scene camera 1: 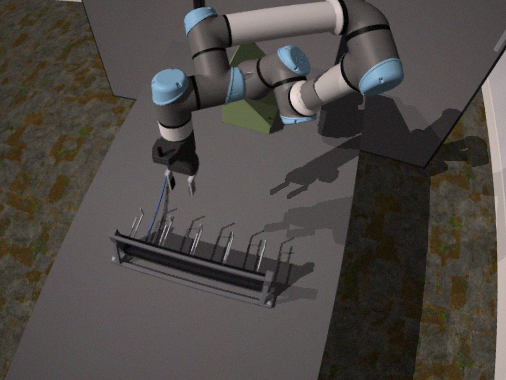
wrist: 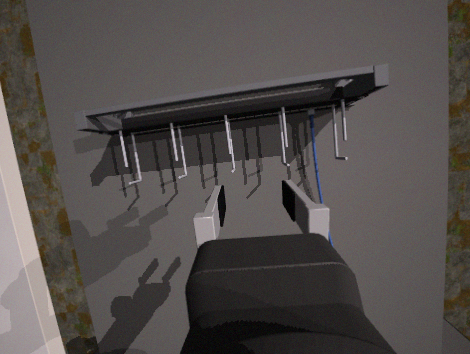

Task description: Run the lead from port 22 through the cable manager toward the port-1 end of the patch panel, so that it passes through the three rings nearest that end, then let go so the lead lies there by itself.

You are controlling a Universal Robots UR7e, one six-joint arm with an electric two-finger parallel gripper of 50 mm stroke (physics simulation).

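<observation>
The patch panel (scene camera 1: pixel 268 289) (wrist: pixel 381 75) stands on the table with a row of several thin metal rings (scene camera 1: pixel 193 246) (wrist: pixel 336 135) along one side. The blue lead (scene camera 1: pixel 157 207) (wrist: pixel 316 160) leaves the panel between the ring at one end and its neighbour, and rises toward the gripper. The part that shows runs outside the rings. My gripper (scene camera 1: pixel 182 190) (wrist: pixel 253 194) is open and empty, off the panel's ring side and above the table. The lead passes outside one finger, at the right in the wrist view. Its far end is hidden. Port numbers are too small to read.
A green angular block (scene camera 1: pixel 248 117) stands on the table (scene camera 1: pixel 80 300) behind the arm. A dark box (scene camera 1: pixel 337 121) stands to its right. The ring ends stick out from the panel toward the gripper. Shadows of the arm and rings fall across the table.
</observation>
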